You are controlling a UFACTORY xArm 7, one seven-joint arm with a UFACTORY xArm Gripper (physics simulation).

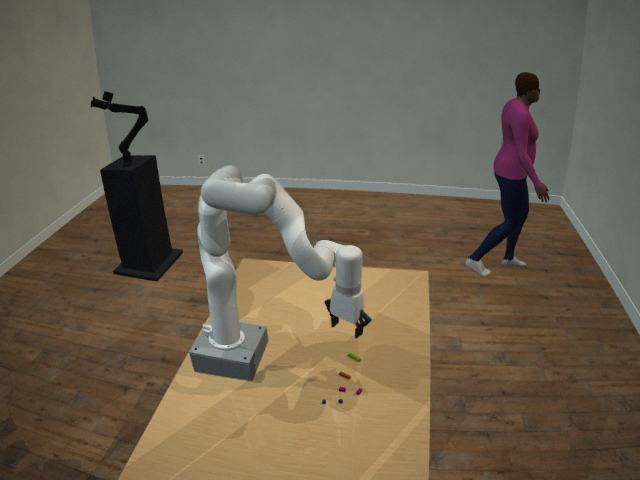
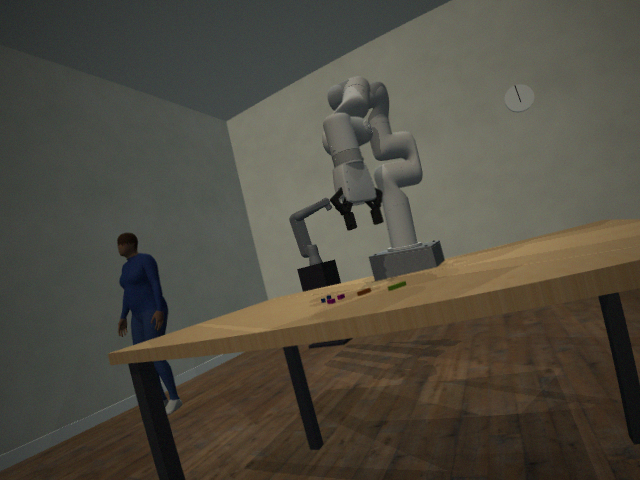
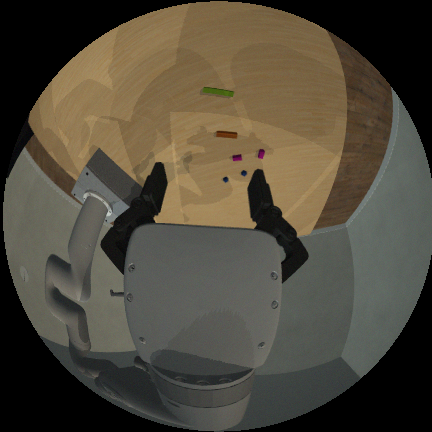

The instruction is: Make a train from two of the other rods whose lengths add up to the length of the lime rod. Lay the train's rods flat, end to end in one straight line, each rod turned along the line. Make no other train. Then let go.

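Note:
The lime rod lies flat on the table, the longest of the rods. The orange-brown rod lies flat beside it, apart and roughly parallel. Two short magenta rods lie apart: one magenta rod is nearer the robot base, the other magenta rod is turned a different way. Two small blue pieces, one blue piece and another blue piece, lie apart. My gripper is open and empty, high above the table.
The rods lie on a wooden table. The arm's grey base stands on it. A black pedestal with a small arm stands on the floor beyond the table. A person in pink and a person in blue are away from it.

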